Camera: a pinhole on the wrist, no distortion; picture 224 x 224 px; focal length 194.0 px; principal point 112.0 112.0 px. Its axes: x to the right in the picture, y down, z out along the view. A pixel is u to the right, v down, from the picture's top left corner.
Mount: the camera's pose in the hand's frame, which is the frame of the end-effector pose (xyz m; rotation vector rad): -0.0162 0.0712 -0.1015 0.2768 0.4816 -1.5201
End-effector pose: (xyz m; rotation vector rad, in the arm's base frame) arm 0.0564 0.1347 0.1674 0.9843 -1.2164 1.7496
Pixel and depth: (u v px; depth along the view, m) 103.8 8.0 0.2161
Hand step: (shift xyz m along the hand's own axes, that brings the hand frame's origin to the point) -0.1030 -0.0261 0.1063
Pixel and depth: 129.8 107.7 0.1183
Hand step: -0.0037 0.0066 -0.0025
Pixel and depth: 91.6 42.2 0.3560
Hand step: -0.0967 -0.0665 0.2436
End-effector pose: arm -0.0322 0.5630 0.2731 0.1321 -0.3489 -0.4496
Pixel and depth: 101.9 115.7 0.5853
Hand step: 0.0709 -0.1727 0.4244
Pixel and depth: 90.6 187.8 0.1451
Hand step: 0.0590 0.0206 0.0262
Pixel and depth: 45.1 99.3 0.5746
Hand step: 0.0240 -0.0216 0.4990
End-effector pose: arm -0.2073 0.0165 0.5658 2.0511 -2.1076 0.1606
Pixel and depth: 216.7 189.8 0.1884
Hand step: 0.0813 -0.1027 0.0071
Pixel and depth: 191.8 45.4 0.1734
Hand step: -0.0541 -0.0750 0.0246
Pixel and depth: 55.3 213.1 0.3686
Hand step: 0.2236 0.0043 0.2483
